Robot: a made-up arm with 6 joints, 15 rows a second.
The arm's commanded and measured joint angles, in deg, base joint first. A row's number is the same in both.
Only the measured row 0 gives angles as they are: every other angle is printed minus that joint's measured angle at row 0.
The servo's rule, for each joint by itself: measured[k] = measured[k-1] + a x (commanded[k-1-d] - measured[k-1]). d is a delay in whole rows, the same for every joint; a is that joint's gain. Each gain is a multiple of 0.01, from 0.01 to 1. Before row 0 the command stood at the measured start. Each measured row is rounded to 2 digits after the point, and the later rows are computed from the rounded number. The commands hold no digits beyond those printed.
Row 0, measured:
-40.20 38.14 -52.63 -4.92 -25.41 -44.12
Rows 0 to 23, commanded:
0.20 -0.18 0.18 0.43 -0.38 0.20
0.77 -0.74 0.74 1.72 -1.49 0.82
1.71 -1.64 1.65 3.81 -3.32 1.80
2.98 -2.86 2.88 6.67 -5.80 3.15
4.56 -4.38 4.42 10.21 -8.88 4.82
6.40 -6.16 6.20 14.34 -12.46 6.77
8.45 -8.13 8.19 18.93 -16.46 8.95
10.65 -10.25 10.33 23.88 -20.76 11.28
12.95 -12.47 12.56 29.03 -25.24 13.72
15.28 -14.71 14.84 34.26 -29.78 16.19
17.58 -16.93 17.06 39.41 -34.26 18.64
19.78 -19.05 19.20 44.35 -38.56 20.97
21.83 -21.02 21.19 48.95 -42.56 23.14
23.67 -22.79 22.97 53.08 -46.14 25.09
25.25 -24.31 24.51 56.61 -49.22 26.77
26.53 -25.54 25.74 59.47 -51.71 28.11
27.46 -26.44 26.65 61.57 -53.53 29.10
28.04 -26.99 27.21 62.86 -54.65 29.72
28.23 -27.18 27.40 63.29 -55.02 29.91
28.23 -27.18 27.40 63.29 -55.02 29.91
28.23 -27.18 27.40 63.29 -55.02 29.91
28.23 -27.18 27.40 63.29 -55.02 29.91
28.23 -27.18 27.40 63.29 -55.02 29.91
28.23 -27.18 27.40 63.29 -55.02 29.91
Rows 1 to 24, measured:
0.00 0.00 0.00 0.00 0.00 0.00
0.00 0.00 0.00 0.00 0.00 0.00
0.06 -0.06 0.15 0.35 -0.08 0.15
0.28 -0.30 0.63 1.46 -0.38 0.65
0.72 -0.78 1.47 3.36 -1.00 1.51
1.42 -1.53 2.63 6.04 -2.01 2.74
2.39 -2.56 4.10 9.42 -3.45 4.30
3.63 -3.86 5.82 13.41 -5.34 6.15
5.12 -5.40 7.76 17.88 -7.68 8.25
6.83 -7.15 9.87 22.74 -10.43 10.52
8.73 -9.07 12.08 27.83 -13.54 12.92
10.76 -11.10 14.34 33.04 -16.95 15.37
12.87 -13.20 16.57 38.20 -20.59 17.82
15.01 -15.31 18.73 43.18 -24.36 20.18
17.12 -17.37 20.75 47.85 -28.18 22.40
19.15 -19.32 22.57 52.09 -31.95 24.42
21.04 -21.12 24.16 55.75 -35.58 26.18
22.74 -22.71 25.46 58.76 -38.97 27.63
24.20 -24.05 26.44 61.04 -42.03 28.73
25.39 -25.11 27.07 62.51 -44.68 29.47
26.27 -25.86 27.34 63.14 -46.85 29.80
26.88 -26.34 27.39 63.26 -48.57 29.88
27.30 -26.64 27.40 63.28 -49.92 29.90
27.59 -26.83 27.40 63.29 -50.99 29.91
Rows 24 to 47, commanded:
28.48 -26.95 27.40 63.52 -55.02 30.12
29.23 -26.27 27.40 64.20 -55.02 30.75
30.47 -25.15 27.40 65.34 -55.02 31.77
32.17 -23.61 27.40 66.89 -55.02 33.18
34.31 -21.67 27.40 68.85 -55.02 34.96
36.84 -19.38 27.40 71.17 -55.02 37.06
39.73 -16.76 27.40 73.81 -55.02 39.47
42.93 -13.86 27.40 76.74 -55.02 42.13
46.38 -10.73 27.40 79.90 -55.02 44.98
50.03 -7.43 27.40 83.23 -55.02 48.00
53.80 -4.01 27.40 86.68 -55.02 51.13
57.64 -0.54 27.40 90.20 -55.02 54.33
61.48 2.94 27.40 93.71 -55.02 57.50
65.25 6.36 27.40 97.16 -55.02 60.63
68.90 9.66 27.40 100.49 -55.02 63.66
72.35 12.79 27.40 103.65 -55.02 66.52
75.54 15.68 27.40 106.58 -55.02 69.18
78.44 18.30 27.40 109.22 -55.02 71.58
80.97 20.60 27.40 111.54 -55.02 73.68
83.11 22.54 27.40 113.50 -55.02 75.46
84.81 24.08 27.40 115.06 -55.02 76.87
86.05 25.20 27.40 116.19 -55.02 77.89
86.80 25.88 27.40 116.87 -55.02 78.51
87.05 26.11 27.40 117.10 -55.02 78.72
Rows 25 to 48, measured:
27.79 -26.96 27.40 63.29 -51.84 29.91
27.93 -27.04 27.40 63.29 -52.51 29.91
28.10 -27.01 27.40 63.48 -53.04 30.07
28.45 -26.74 27.40 64.06 -53.46 30.58
29.08 -26.17 27.40 65.10 -53.79 31.47
30.04 -25.25 27.40 66.55 -54.05 32.75
31.36 -23.96 27.40 68.41 -54.25 34.41
33.06 -22.31 27.40 70.65 -54.41 36.40
35.13 -20.31 27.40 73.21 -54.54 38.70
37.55 -17.99 27.40 76.07 -54.64 41.27
40.29 -15.38 27.40 79.17 -54.72 44.05
43.31 -12.52 27.40 82.46 -54.78 47.01
46.56 -9.46 27.40 85.88 -54.83 50.10
49.99 -6.25 27.40 89.38 -54.87 53.27
53.55 -2.94 27.40 92.89 -54.90 56.44
57.18 0.41 27.40 96.35 -54.93 59.58
60.81 3.74 27.40 99.70 -54.95 62.64
64.39 7.00 27.40 102.90 -54.96 65.55
67.85 10.12 27.40 105.88 -54.97 68.27
71.13 13.06 27.40 108.59 -54.98 70.75
74.18 15.77 27.40 110.98 -54.99 72.95
76.95 18.21 27.40 113.02 -55.00 74.83
79.39 20.32 27.40 114.67 -55.00 76.36
81.45 22.08 27.40 115.90 -55.00 77.51

